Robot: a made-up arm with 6 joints. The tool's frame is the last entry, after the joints. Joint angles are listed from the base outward.
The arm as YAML. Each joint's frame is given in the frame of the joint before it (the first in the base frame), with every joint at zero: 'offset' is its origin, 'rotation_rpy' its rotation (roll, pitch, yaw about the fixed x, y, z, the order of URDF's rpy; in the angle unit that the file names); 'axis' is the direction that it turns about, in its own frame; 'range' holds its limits. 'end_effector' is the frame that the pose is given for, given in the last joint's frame.
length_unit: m
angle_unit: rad
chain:
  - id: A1
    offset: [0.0, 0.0, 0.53]
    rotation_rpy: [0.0, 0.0, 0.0]
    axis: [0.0, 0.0, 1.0]
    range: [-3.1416, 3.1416]
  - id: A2
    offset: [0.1, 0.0, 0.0]
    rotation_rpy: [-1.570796, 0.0, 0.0]
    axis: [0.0, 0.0, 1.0]
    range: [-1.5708, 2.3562]
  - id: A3
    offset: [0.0, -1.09, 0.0]
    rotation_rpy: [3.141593, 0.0, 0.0]
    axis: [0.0, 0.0, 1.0]
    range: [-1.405, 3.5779]
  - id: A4
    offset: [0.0, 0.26, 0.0]
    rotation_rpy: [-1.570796, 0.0, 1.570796]
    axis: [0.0, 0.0, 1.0]
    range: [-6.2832, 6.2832]
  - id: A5
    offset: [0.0, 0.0, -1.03]
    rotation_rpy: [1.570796, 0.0, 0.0]
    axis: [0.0, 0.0, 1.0]
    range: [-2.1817, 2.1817]
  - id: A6
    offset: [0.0, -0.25, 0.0]
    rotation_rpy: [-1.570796, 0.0, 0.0]
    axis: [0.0, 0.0, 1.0]
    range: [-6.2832, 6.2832]
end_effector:
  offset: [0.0, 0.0, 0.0]
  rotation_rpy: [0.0, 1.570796, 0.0]
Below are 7 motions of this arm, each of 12 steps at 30 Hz.
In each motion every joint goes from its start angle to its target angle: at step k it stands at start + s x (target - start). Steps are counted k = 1, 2, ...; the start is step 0. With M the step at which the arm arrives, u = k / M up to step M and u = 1 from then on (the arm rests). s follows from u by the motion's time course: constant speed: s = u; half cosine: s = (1 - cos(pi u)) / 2; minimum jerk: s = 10 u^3 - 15 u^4 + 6 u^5.
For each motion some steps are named. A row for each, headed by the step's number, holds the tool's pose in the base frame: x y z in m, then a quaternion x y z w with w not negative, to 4 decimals.
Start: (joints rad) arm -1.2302 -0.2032 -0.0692 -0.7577 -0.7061 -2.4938
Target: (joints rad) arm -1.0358 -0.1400 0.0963 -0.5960 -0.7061 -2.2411
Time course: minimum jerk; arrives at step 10
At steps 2, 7, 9, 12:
2: 0.4733 -0.9688 1.9083 -0.9115 0.3602 0.1476 0.1329
7: 0.6133 -0.9178 1.9987 0.9332 -0.2962 -0.1995 0.0398
9: 0.6401 -0.9047 2.0163 0.9335 -0.2831 -0.2069 0.0745
12: 0.6416 -0.9040 2.0173 0.9335 -0.2823 -0.2073 0.0764

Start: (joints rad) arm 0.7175 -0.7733 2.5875 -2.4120 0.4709 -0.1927
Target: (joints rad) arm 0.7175 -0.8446 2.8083 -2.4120 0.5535 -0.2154
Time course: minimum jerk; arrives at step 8
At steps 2, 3, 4, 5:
2: -1.3337 -1.2659 0.8267 -0.1731 0.1929 -0.8471 0.4640
3: -1.3196 -1.2564 0.7619 -0.1540 0.1933 -0.8456 0.4731
4: -1.2980 -1.2411 0.6791 -0.1289 0.1935 -0.8432 0.4847
5: -1.2730 -1.2228 0.5988 -0.1035 0.1931 -0.8404 0.4956

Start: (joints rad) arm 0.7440 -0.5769 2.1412 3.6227 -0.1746 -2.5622
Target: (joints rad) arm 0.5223 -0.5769 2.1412 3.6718 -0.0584 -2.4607
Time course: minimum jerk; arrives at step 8
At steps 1, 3, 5, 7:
1: -1.3278 -1.1865 1.6963 0.2153 -0.8365 -0.4262 0.2687
3: -1.3905 -1.1096 1.7030 0.1835 -0.8324 -0.4453 0.2740
5: -1.4880 -0.9686 1.7143 0.1288 -0.8215 -0.4794 0.2807
7: -1.5375 -0.8835 1.7205 0.0975 -0.8130 -0.4994 0.2830

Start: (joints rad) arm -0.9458 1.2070 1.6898 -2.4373 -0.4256 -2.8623
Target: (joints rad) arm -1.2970 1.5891 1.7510 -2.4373 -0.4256 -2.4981
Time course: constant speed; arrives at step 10
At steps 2, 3, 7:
2: 1.1928 -1.7981 1.6596 -0.6120 -0.0928 -0.4385 0.6516
3: 1.1473 -1.8708 1.5866 -0.6199 -0.0625 -0.4473 0.6417
7: 0.9188 -2.1254 1.2834 -0.6422 0.0595 -0.4735 0.5999

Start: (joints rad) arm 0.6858 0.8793 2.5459 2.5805 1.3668 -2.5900
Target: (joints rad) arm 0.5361 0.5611 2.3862 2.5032 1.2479 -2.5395
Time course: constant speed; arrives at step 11
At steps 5, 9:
5: 0.4014 0.4517 2.4072 -0.1559 -0.3404 0.4871 0.7890
9: 0.2813 0.3428 2.4792 -0.1564 -0.3853 0.4576 0.7859

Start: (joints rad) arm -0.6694 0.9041 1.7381 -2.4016 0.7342 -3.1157
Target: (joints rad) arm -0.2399 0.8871 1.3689 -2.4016 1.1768 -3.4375
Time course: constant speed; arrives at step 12
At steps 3, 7, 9, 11, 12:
3: 1.4131 -1.0389 2.1089 -0.2079 0.1006 -0.5093 0.8290
7: 1.6158 -0.8739 1.9837 -0.1399 0.1800 -0.4630 0.8565
9: 1.7024 -0.7731 1.9187 -0.1120 0.2220 -0.4425 0.8616
11: 1.7772 -0.6619 1.8527 -0.0885 0.2647 -0.4244 0.8614
12: 1.8099 -0.6030 1.8196 -0.0787 0.2862 -0.4164 0.8594

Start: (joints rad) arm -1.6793 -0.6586 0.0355 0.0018 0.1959 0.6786
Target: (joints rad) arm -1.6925 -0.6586 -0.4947 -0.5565 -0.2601 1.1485
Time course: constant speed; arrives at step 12
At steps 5, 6, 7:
5: -0.0519 -0.4501 2.2081 -0.3722 0.0795 -0.7381 0.5571
6: -0.0543 -0.4889 2.1538 -0.3458 0.1037 -0.7334 0.5761
7: -0.0556 -0.5244 2.0979 -0.3195 0.1271 -0.7265 0.5950

